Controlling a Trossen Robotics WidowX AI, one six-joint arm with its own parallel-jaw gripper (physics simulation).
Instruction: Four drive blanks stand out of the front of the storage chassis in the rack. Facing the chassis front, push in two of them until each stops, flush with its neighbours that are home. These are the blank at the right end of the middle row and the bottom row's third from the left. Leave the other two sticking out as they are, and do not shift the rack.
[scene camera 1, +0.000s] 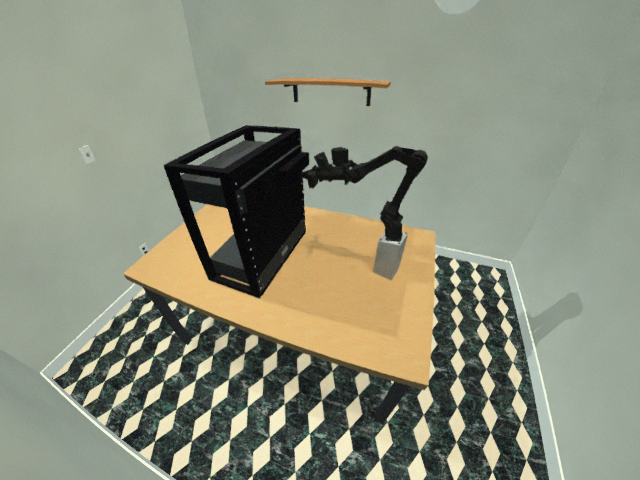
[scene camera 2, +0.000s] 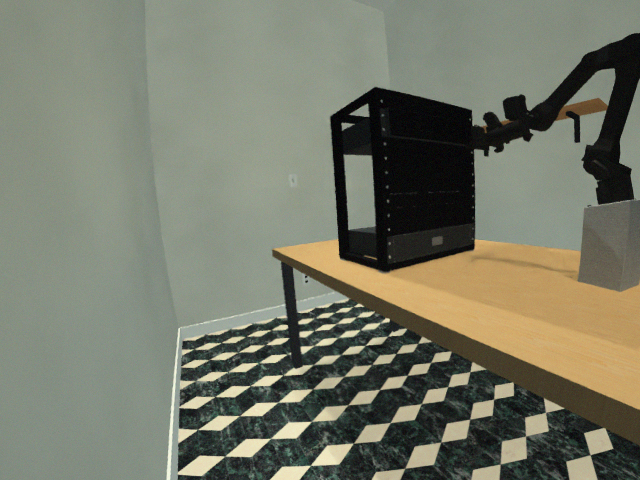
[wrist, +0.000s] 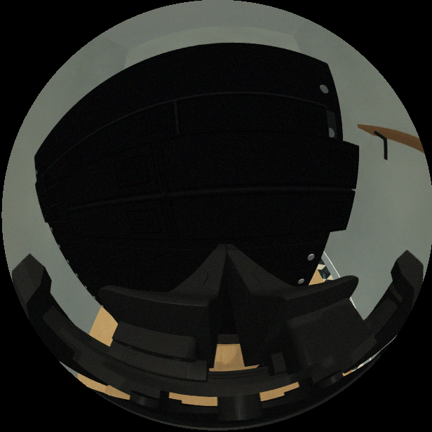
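Pixels of known places: gripper, fingertip midpoint: (scene camera 1: 299, 174) (scene camera 2: 466, 147); arm's base, origin of the base link: (scene camera 1: 394, 236) (scene camera 2: 617, 202).
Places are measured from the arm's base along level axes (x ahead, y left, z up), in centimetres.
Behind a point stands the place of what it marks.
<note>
The black rack (scene camera 1: 241, 232) {x 46.9, y 39.2, z 15.9 cm} (scene camera 2: 380, 206) {x 47.7, y 39.2, z 0.9 cm} holds the dark storage chassis (scene camera 1: 204, 190) {x 62.3, y 37.0, z 28.2 cm} (scene camera 2: 356, 138) {x 62.9, y 37.0, z 25.9 cm}. In the wrist view, the blank at the right end of the middle row (wrist: 265, 162) sticks out past the rack's side edge. The bottom row's right-end blank (wrist: 265, 211) below it also sticks out. The top row's right-end blank (wrist: 250, 114) sits further back. The bottom row's third blank from the left is too dark to judge. My gripper (scene camera 1: 305, 175) {x 44.6, y 0.2, z 21.0 cm} (scene camera 2: 474, 141) {x 44.6, y 0.2, z 21.0 cm} (wrist: 224, 250) is shut and empty, its tips pointing at the chassis's right end, below the bottom row in the wrist view.
The rack stands on a wooden table (scene camera 1: 330, 304) {x 17.6, y 29.1, z -20.8 cm} (scene camera 2: 516, 310) {x 7.3, y 34.1, z -20.8 cm}. A grey panel (scene camera 1: 284, 250) {x 47.7, y 14.1, z -12.9 cm} (scene camera 2: 413, 246) {x 47.0, y 26.5, z -13.4 cm} spans the rack's lower front. The arm's grey base block (scene camera 1: 390, 255) {x -0.5, y 5.1, z -6.4 cm} (scene camera 2: 610, 248) {x -0.5, y 5.1, z -10.7 cm} stands before the rack. A wooden wall shelf (scene camera 1: 328, 82) (scene camera 2: 589, 106) (wrist: 400, 136) hangs behind.
</note>
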